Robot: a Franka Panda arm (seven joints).
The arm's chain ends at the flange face. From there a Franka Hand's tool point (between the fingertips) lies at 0.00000 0.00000 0.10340 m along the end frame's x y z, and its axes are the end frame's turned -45 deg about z.
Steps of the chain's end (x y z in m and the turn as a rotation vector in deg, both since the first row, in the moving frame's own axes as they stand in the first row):
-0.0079 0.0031 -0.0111 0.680 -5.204 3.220
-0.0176 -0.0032 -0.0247 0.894 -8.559 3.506
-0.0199 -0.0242 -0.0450 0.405 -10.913 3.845
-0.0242 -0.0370 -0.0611 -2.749 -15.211 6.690
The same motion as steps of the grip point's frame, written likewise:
-0.0133 -0.0111 -0.0115 4.161 -3.199 3.220
-0.0196 -0.0270 -0.0259 6.684 -5.420 3.506
-0.0098 -0.0460 -0.0469 8.003 -7.430 3.845
-0.0126 -0.0603 -0.0648 8.812 -12.700 6.690

